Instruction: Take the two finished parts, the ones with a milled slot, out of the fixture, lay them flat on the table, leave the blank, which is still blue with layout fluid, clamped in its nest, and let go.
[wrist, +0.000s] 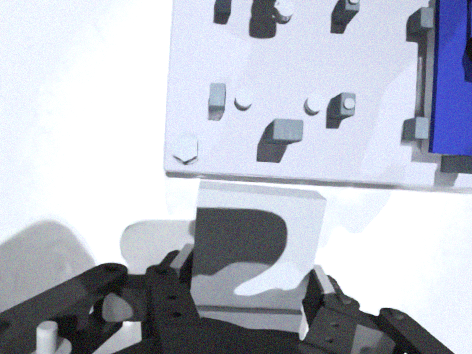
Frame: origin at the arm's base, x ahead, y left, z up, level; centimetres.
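Where they show: gripper, fingertip midpoint: (250, 270).
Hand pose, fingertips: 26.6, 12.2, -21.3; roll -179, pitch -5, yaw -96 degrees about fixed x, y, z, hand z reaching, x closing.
Observation:
Things, the pixels of their top centre, and the offset from my fingertips, as dx, dy, dz. "spot": a spot on its surface instead. Level surfaces: height alone.
- light grey block-shaped part, top centre: (254, 276) +0.8, +0.0, +2.6
- blue blank, surface spot: (450, 100) spot: +9.8, -10.8, +0.5
- fixture plate, surface spot: (192, 60) spot: +11.7, +3.6, -1.1
- hex bolt head, surface spot: (185, 148) spot: +6.6, +3.8, -0.4
- white table, surface height: dz -2.6
A light grey block-shaped part (305, 225) is between the two fingers at the lower middle, just outside the fixture plate's near edge. A dark line crosses it near its lower end; whether this is the milled slot is not clear. My gripper (250, 270) is shut on this part, one finger on each side. How high the part is above the table cannot be told. The blue blank (450, 100) sits in its nest at the right edge of the view, partly cut off. A second finished part does not show in this view.
The fixture plate (192, 60) fills the upper part. On it stand grey stop blocks (287, 130) (217, 96), round pins (243, 100) (312, 104) and a hex bolt head (185, 148) at the near left corner. The white table (90, 150) lies left of and below the plate.

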